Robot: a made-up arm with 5 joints.
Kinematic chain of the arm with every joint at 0, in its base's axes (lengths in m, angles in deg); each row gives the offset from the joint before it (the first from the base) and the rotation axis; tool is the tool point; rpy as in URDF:
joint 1: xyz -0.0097 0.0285 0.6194 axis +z
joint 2: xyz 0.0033 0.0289 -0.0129 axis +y
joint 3: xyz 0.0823 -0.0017 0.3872 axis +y
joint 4: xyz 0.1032 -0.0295 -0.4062 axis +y
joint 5: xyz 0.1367 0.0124 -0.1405 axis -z
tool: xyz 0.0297 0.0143 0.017 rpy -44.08 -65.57 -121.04
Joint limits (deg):
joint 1: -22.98..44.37
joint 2: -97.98..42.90
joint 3: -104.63..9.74
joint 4: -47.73..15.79
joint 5: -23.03..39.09
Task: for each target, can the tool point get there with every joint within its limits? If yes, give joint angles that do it. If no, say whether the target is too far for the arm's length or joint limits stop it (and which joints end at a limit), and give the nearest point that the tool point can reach.
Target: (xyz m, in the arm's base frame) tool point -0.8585 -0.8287 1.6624
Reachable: no: too far | nearest point -0.5254 -0.4642 1.2320 | short by 0.655 m
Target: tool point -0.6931 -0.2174 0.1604
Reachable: no: joint limits stop it (at a limit: joint 2, joint 3, joint 4) | nearest point -0.7779 -0.2479 0.8513 | short by 0.697 m
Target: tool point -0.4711 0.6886 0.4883
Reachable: no: joint limits stop it (at a limit: joint 1, joint 2, joint 3, joint 4, joint 5) | nearest point -0.7442 0.3779 0.8619 | short by 0.557 m
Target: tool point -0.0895 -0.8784 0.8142
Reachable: no: joint limits stop it (at a limit: joint 1, joint 2, joint 4, joint 5) | nearest point -0.5838 -0.5296 0.8799 | short by 0.608 m
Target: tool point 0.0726 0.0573 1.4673
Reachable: yes | joints 10.04 -43.86 -80.72 2.83 18.89
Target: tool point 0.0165 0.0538 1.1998
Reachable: yes | joints -12.80 -82.44 -33.08 7.62 -12.52
